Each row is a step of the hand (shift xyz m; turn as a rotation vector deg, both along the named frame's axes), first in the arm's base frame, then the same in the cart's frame.
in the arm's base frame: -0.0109 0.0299 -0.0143 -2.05 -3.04 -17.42
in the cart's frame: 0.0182 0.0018 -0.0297 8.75 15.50 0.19
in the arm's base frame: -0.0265 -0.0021 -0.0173 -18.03 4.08 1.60
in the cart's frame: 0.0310 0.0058 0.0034 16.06 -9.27 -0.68
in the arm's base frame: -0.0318 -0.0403 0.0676 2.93 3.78 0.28
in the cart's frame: -0.0020 -0.0634 0.0564 -2.47 0.00 -4.10
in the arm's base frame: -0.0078 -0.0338 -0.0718 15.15 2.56 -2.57
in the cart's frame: 0.0338 0.0690 0.0213 -12.51 7.52 -5.45
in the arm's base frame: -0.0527 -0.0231 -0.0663 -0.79 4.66 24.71
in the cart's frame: 0.0732 0.0444 0.0194 -9.03 -23.48 0.00
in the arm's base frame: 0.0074 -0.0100 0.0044 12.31 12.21 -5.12
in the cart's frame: -0.0093 0.0012 0.0093 -8.11 6.49 -14.80
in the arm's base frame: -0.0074 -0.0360 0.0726 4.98 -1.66 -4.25
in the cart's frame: -0.0259 -0.0595 0.0491 -2.92 6.09 0.03
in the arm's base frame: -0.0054 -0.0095 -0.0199 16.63 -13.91 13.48
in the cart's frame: 0.0123 0.0179 0.0066 -21.75 -2.50 13.13
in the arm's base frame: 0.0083 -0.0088 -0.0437 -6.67 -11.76 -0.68
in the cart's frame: 0.0097 0.0443 -0.0006 5.39 0.75 12.39
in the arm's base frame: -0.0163 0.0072 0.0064 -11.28 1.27 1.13
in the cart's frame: 0.0128 -0.0136 -0.0031 9.89 -5.62 0.84
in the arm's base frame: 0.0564 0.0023 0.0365 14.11 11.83 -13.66
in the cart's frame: -0.0660 -0.0116 -0.0051 -6.28 14.91 -16.24
